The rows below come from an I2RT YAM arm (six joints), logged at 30 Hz.
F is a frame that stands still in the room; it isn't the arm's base.
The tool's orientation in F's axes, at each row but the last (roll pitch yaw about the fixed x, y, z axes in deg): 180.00 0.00 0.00; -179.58 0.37 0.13; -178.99 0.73 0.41; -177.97 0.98 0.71; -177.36 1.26 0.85; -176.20 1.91 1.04; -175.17 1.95 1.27; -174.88 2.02 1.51; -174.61 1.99 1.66
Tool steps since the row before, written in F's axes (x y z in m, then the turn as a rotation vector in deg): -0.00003 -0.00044 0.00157 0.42 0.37 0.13; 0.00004 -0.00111 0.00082 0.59 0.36 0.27; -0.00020 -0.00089 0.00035 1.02 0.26 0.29; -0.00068 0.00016 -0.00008 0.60 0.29 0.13; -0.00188 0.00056 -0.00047 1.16 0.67 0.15; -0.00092 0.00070 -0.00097 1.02 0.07 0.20; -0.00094 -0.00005 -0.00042 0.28 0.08 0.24; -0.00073 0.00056 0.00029 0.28 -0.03 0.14; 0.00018 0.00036 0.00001 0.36 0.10 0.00
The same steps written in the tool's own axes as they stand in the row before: -0.00003 0.00044 -0.00157 0.42 -0.37 -0.13; 0.00003 0.00110 -0.00083 0.59 -0.36 -0.27; -0.00021 0.00088 -0.00036 1.02 -0.26 -0.30; -0.00068 -0.00017 0.00010 0.60 -0.29 -0.13; -0.00186 -0.00056 0.00054 1.17 -0.66 -0.15; -0.00087 -0.00065 0.00104 1.01 -0.07 -0.23; -0.00093 0.00007 0.00045 0.27 -0.09 -0.24; -0.00072 -0.00060 -0.00021 0.27 0.02 -0.15; 0.00019 -0.00035 0.00002 0.36 -0.09 0.00
